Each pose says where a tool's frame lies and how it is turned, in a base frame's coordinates. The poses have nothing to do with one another.
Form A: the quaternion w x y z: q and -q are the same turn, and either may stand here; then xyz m.
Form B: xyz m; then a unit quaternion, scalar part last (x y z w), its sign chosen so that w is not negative. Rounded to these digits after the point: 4 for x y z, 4 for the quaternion.
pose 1, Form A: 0.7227, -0.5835, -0.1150, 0.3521, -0.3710, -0.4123, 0.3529
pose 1, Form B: -0.3710, -0.4123, 0.3529, -0.5835, -0.1150, 0.3521, 0.7227
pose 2, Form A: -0.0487, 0.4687, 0.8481, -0.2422, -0.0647, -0.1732, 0.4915
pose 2, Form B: -0.0647, -0.1732, 0.4915, -0.4687, -0.8481, 0.2422, 0.0487
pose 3, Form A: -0.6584, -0.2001, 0.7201, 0.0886, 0.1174, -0.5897, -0.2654
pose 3, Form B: 0.1174, -0.5897, -0.2654, 0.2001, -0.7201, -0.0886, 0.6584
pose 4, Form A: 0.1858, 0.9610, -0.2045, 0.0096, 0.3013, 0.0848, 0.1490
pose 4, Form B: 0.3013, 0.0848, 0.1490, 0.9610, -0.2045, 0.0096, 0.1858
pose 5, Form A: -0.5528, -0.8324, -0.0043, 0.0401, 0.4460, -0.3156, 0.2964
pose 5, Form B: 0.4460, -0.3156, 0.2964, 0.8324, 0.0043, -0.0401, 0.5528
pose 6, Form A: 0.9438, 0.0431, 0.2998, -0.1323, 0.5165, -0.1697, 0.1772
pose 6, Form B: 0.5165, -0.1697, 0.1772, 0.0431, 0.2998, -0.1323, 0.9438
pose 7, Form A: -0.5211, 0.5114, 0.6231, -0.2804, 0.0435, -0.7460, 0.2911
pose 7, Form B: 0.0435, -0.7460, 0.2911, -0.5114, -0.6231, 0.2804, 0.5211
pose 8, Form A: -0.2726, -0.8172, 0.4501, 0.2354, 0.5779, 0.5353, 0.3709
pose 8, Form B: 0.5779, 0.5353, 0.3709, 0.8172, -0.4501, -0.2354, 0.2726
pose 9, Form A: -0.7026, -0.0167, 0.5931, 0.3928, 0.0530, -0.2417, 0.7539
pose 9, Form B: 0.0530, -0.2417, 0.7539, 0.0167, -0.5931, -0.3928, 0.7026
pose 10, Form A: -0.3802, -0.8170, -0.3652, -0.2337, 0.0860, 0.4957, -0.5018
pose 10, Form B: 0.0860, 0.4957, -0.5018, 0.8170, 0.3652, 0.2337, 0.3802
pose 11, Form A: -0.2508, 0.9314, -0.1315, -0.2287, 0.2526, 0.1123, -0.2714
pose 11, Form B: 0.2526, 0.1123, -0.2714, -0.9314, 0.1315, 0.2287, 0.2508
